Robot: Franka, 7 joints.
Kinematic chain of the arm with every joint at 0, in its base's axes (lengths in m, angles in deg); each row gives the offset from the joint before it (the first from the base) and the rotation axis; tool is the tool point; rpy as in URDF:
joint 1: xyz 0 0 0.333 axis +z
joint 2: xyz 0 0 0 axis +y
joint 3: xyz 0 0 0.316 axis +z
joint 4: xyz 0.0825 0 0 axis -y
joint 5: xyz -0.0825 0 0.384 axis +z
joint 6: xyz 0 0 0 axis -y
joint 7: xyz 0.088 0 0 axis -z
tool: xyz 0 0 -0.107 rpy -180 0 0
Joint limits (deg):
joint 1: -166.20..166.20
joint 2: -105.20..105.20
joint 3: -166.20..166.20
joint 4: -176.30..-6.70
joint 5: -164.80..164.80
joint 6: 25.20..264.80
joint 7: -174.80..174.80
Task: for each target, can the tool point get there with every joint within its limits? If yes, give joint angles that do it. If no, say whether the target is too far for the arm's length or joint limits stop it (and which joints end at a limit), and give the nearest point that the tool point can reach.
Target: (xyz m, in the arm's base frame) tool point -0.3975 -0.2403 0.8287
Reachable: yes | joints -35.42 -55.45 -44.67 -99.24 -138.90 60.77 -51.96
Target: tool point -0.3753 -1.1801 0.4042
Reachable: no: too far | nearest point -0.2596 -0.8162 0.3822 | short by 0.382 m
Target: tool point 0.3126 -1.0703 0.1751
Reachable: no: too far | nearest point 0.2381 -0.8154 0.2127 | short by 0.268 m
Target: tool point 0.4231 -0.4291 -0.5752
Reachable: no: too far | nearest point 0.3457 -0.3506 -0.3179 | short by 0.280 m
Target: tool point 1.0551 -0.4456 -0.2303
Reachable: no: too far | nearest point 0.7092 -0.2995 -0.0456 | short by 0.418 m
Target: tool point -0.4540 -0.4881 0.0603
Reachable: yes | joints -108.19 61.37 -22.67 -92.05 68.95 164.94 24.19
